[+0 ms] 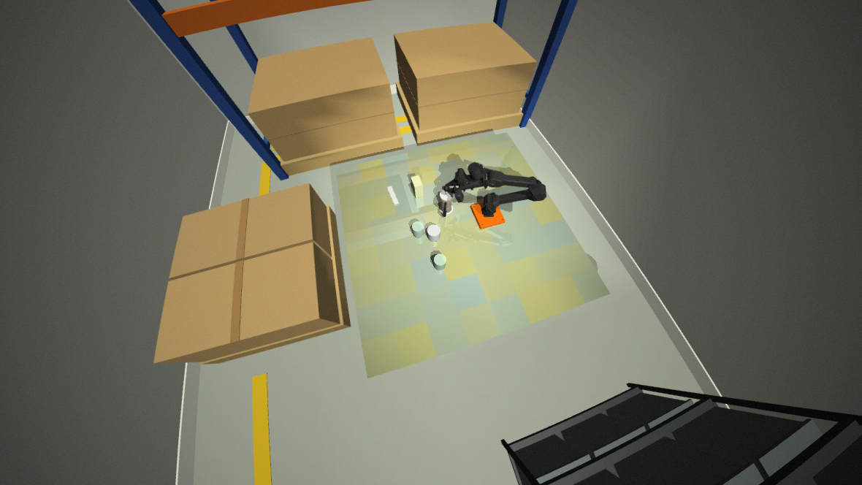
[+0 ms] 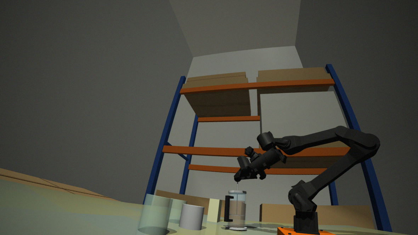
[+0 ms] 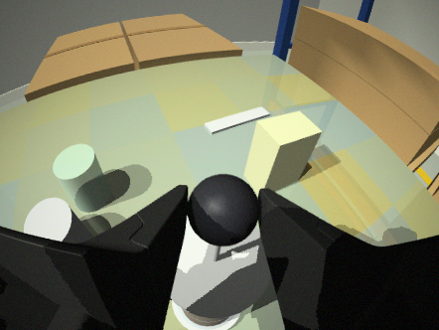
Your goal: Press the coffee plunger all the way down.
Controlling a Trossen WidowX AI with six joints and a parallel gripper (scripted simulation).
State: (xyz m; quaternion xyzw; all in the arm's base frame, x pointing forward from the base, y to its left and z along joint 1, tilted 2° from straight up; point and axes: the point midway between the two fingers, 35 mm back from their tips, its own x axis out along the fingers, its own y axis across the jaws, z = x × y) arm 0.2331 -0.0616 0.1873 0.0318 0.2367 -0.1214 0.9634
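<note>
Now: gripper tip 100 mm above the coffee press, 20 mm to the right of it and 10 mm past it. Also, from my gripper tip: flat white strip (310 mm ahead, 200 mm below, 140 mm to the right).
</note>
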